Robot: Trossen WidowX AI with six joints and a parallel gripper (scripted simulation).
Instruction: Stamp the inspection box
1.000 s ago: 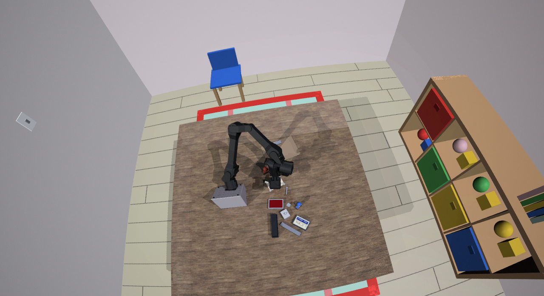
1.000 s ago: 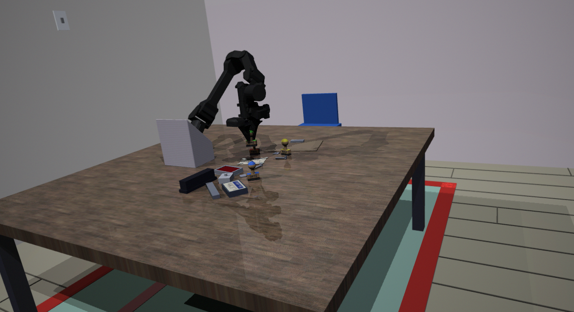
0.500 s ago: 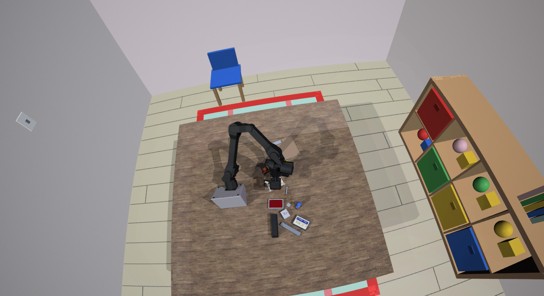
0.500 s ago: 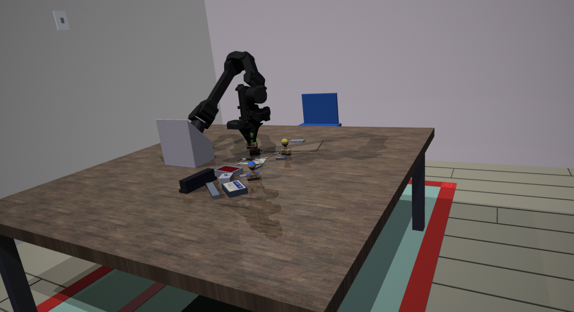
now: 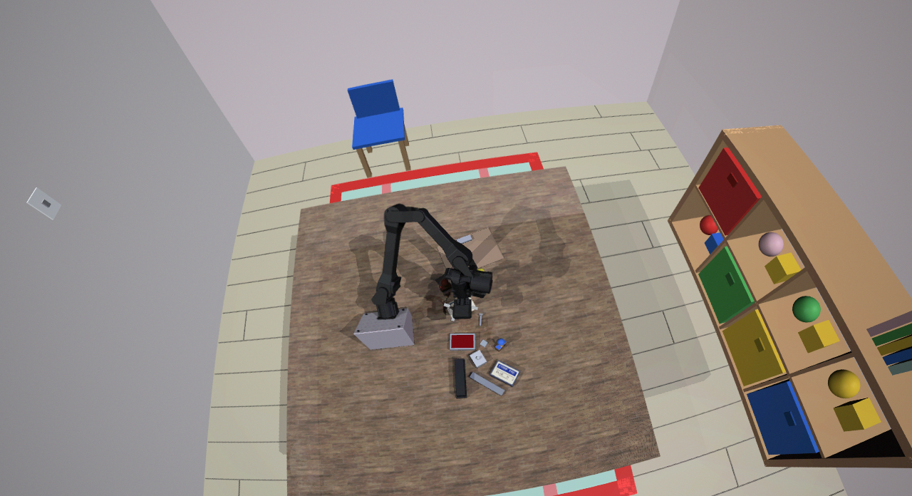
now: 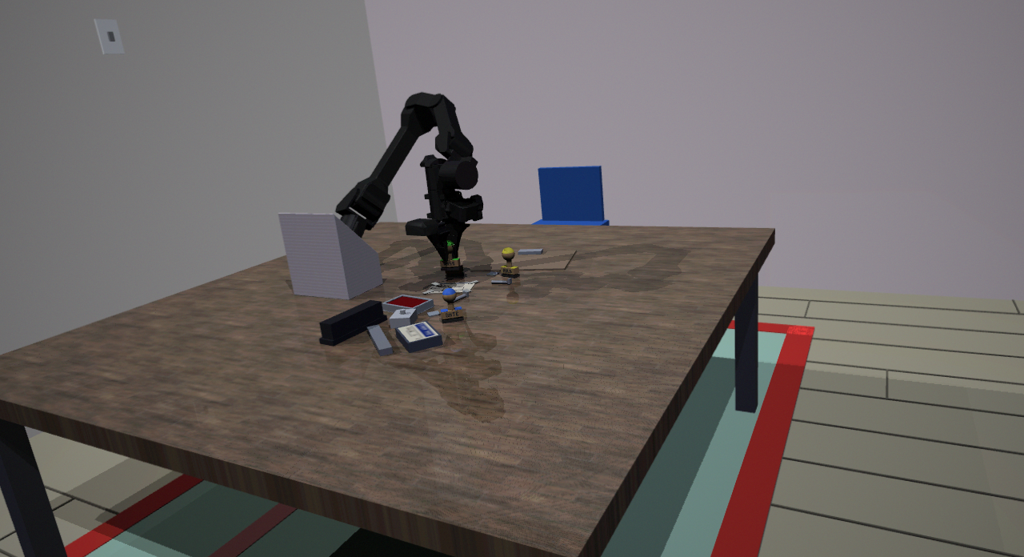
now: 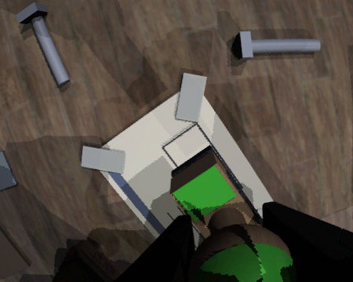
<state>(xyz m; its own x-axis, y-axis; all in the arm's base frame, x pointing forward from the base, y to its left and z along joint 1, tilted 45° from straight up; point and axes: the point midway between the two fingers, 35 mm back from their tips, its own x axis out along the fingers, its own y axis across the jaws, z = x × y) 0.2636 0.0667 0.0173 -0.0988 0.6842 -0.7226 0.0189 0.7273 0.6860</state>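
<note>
Right now my gripper tip is 2 cm past the white inspection card, 1 cm to the right of it and 7 cm above it. From my gripper tip the other things lie so: red ink pad (1 cm behind, 13 cm to the right, 7 cm below); red-knob stamp (7 cm behind, 9 cm to the left, 5 cm below); green-knobbed PASS stamp (right at my gripper tip).
</note>
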